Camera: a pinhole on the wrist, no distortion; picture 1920 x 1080 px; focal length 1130.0 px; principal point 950.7 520.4 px. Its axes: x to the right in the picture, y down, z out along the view. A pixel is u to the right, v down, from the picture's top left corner.
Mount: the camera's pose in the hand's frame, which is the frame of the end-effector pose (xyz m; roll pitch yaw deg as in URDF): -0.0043 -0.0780 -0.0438 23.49 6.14 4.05
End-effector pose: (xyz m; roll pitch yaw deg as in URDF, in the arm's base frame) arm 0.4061 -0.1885 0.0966 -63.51 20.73 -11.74
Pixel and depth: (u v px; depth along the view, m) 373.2 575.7 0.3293
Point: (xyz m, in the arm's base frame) 0.4262 -0.0287 0.4303
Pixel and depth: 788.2 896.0 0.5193
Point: 0.5892 0.1780 0.4206
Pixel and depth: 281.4 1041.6 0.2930
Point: 0.3928 0.0477 0.3378
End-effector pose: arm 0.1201 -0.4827 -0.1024 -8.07 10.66 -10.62
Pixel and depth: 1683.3 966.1 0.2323
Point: 0.3137 -0.5667 0.0591
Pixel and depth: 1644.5 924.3 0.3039
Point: 0.3690 -0.5773 0.1186
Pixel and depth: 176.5 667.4 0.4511
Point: -0.0741 -0.6095 0.3879
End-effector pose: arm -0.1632 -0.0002 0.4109 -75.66 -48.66 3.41
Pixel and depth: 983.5 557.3 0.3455
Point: -0.3414 0.2056 0.6218
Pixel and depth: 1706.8 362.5 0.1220
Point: -0.2114 0.0137 0.5755
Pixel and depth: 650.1 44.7 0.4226
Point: -0.5654 0.1478 0.6783
